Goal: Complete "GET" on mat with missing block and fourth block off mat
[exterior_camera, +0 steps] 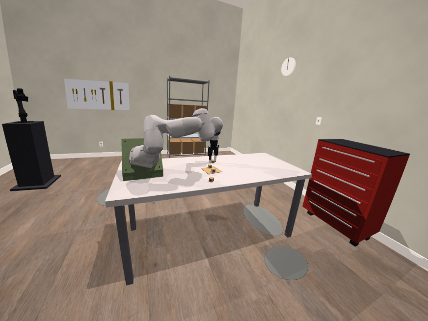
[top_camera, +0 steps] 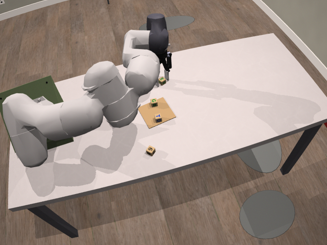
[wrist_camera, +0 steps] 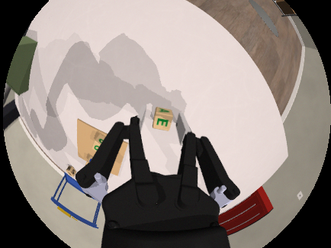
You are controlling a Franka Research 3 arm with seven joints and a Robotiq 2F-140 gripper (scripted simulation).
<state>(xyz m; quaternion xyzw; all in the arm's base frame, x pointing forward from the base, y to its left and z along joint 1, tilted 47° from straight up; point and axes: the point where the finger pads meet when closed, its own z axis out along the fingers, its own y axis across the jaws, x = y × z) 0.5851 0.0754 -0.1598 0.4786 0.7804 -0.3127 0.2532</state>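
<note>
Now: hand 2 cm above the E block. The rest, counted from my hand: tan mat: 18 cm to the right, 7 cm behind, 3 cm below; T block: 23 cm to the right, 8 cm behind, 2 cm below; G block: 13 cm to the right, 7 cm behind, 2 cm below.
</note>
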